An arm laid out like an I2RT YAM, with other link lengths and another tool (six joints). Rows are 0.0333 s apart.
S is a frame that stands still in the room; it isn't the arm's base.
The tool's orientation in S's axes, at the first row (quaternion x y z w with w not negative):
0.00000, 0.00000, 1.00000, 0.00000
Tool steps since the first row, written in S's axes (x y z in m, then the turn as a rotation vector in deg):
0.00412, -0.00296, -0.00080, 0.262, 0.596, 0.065
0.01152, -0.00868, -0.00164, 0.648, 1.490, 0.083
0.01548, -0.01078, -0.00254, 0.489, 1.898, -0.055
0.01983, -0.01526, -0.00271, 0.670, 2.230, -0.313
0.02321, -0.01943, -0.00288, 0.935, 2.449, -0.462
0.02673, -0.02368, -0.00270, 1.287, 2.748, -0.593
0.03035, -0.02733, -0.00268, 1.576, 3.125, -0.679
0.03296, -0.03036, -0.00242, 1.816, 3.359, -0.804
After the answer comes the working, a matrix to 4 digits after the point.
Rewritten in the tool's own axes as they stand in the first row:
-0.00412, 0.00296, -0.00080, -0.262, -0.596, 0.065
-0.01152, 0.00868, -0.00164, -0.648, -1.490, 0.083
-0.01548, 0.01078, -0.00254, -0.489, -1.898, -0.055
-0.01983, 0.01526, -0.00271, -0.670, -2.230, -0.313
-0.02321, 0.01943, -0.00288, -0.935, -2.449, -0.462
-0.02673, 0.02368, -0.00270, -1.287, -2.748, -0.593
-0.03035, 0.02733, -0.00268, -1.576, -3.125, -0.679
-0.03296, 0.03036, -0.00242, -1.816, -3.359, -0.804

The tool's axes in the first row as the columns of a matrix, in S's axes (rounded; the answer above uses it unrounded):
-1.0000, 0.0000, 0.0000
0.0000, -1.0000, 0.0000
0.0000, 0.0000, 1.0000

